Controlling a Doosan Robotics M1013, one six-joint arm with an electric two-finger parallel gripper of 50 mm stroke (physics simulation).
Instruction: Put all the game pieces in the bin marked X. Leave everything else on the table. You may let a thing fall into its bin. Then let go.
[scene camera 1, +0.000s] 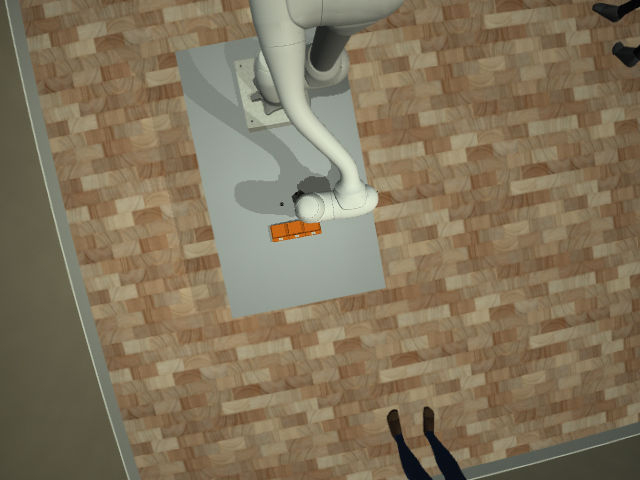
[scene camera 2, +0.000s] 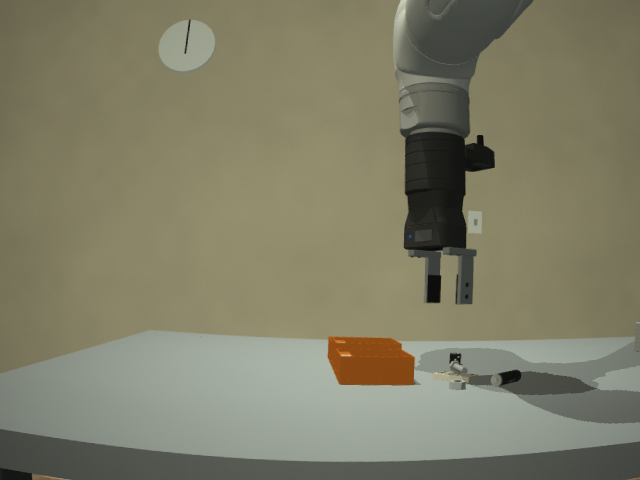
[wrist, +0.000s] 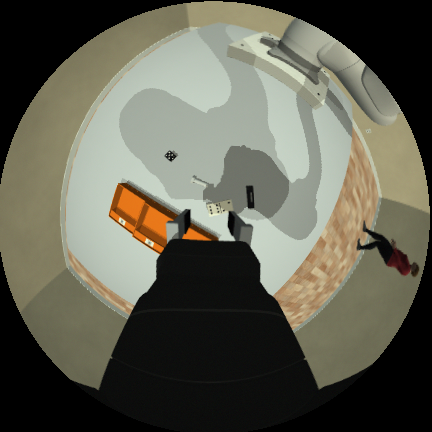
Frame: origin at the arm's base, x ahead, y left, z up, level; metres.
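Seen in the pictures: gripper, between the fingertips: (scene camera 2: 447, 303) (wrist: 208, 217).
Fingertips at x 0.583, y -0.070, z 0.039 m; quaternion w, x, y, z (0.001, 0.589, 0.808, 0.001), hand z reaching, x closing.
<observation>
A point is followed by its place in that frame.
The black die with white dots (scene camera 1: 281, 204) {x 0.512, y -0.181, z -0.037 m} (scene camera 2: 454, 357) {x 0.516, y -0.174, z -0.042 m} (wrist: 171, 156) {x 0.513, y -0.174, z -0.038 m} lies on the table, away from the bins. The cream domino (wrist: 215, 208) {x 0.581, y -0.056, z -0.046 m} (scene camera 2: 440, 375) {x 0.595, y -0.054, z -0.048 m} lies flat on the table, just beyond the fingertips in the wrist view. The bin marked X (wrist: 128, 203) {x 0.638, y -0.248, z -0.046 m} (scene camera 1: 278, 231) {x 0.635, y -0.247, z -0.046 m} is the leftmost compartment of the orange row in the wrist view; no piece shows in it. My gripper (scene camera 2: 448, 298) {x 0.583, y -0.070, z 0.040 m} (wrist: 208, 217) {x 0.583, y -0.070, z 0.040 m} is open and empty, pointing down high above the table, near the domino. The arm hides the domino in scene camera 1.
A light bolt (wrist: 199, 181) {x 0.542, y -0.105, z -0.044 m} (scene camera 2: 458, 366) {x 0.545, y -0.103, z -0.045 m} lies between die and domino. A black battery (wrist: 250, 197) {x 0.534, y 0.000, z -0.039 m} (scene camera 2: 506, 378) {x 0.541, y 0.012, z -0.045 m} lies right of the domino. A metal nut (scene camera 2: 456, 384) {x 0.608, y 0.015, z -0.047 m} lies near the domino. The orange bin marked R (wrist: 154, 223) {x 0.658, y -0.170, z -0.046 m} adjoins X, with another bin beyond, partly covered by the gripper.
</observation>
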